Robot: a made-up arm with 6 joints.
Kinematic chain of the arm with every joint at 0, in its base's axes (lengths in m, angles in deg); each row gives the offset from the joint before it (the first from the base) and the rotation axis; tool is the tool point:
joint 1: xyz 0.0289 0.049 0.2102 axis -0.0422 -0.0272 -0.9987
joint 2: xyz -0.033 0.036 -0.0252 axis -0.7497 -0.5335 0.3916
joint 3: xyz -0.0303 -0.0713 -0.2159 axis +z
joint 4: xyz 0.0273 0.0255 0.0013 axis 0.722 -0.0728 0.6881
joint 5: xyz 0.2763 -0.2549 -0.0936 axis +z
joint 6: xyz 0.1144 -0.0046 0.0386 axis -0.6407 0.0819 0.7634
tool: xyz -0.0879 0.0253 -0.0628
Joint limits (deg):
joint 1: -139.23..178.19
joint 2: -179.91..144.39
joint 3: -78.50..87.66
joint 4: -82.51..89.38
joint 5: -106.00..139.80
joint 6: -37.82..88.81
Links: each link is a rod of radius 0.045 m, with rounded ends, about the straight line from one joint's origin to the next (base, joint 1, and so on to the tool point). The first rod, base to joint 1, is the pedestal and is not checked.
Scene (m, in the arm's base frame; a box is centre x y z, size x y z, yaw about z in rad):
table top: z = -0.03
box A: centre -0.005 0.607 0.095 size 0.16 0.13 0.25 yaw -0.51
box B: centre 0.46 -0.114 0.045 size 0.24 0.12 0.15 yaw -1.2
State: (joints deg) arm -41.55 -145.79 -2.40 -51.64 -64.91 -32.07
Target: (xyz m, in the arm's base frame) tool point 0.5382 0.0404 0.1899
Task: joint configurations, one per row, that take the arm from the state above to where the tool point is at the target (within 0.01 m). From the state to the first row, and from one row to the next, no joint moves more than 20 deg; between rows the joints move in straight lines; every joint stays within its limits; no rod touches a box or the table.
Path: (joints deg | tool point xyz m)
1: -22.75 -152.61 -17.06 -42.21 -57.05 -33.22 | -0.5250 0.2020 0.2564
2: -3.95 -159.44 -31.73 -32.79 -49.18 -34.37 | -0.4266 0.3882 0.3782
3: 14.85 -166.26 -46.39 -23.36 -41.32 -35.52 | -0.2567 0.4974 0.4901
4: 33.65 -173.09 -61.06 -13.94 -33.45 -36.67 | -0.0719 0.5095 0.5859
5: 52.45 -179.91 -75.72 -4.51 -25.59 -37.82 | 0.0742 0.4405 0.6617
6: 43.01 -179.91 -57.94 6.39 -26.64 -37.82 | 0.1537 0.5376 0.5626
7: 33.57 -179.91 -40.15 17.29 -27.70 -37.82 | 0.2214 0.5868 0.4319
8: 24.14 -179.91 -22.36 28.18 -28.75 -37.82 | 0.2810 0.5789 0.2981
9: 14.70 -179.91 -4.58 39.08 -29.81 -37.82 | 0.3370 0.5172 0.1894
10: 5.26 -179.91 13.21 49.98 -30.86 -37.82 | 0.3900 0.4148 0.1281
11: -4.17 -179.91 31.00 60.88 -31.92 -37.82 | 0.4348 0.2908 0.1252
12: 7.93 -175.68 44.58 46.46 -39.51 -37.52 | 0.4975 0.2156 0.1636
13: 20.04 -171.45 58.16 32.04 -47.10 -37.21 | 0.5315 0.1320 0.1862
14: 32.15 -167.22 71.74 17.62 -54.70 -36.91 | 0.5382 0.0404 0.1899

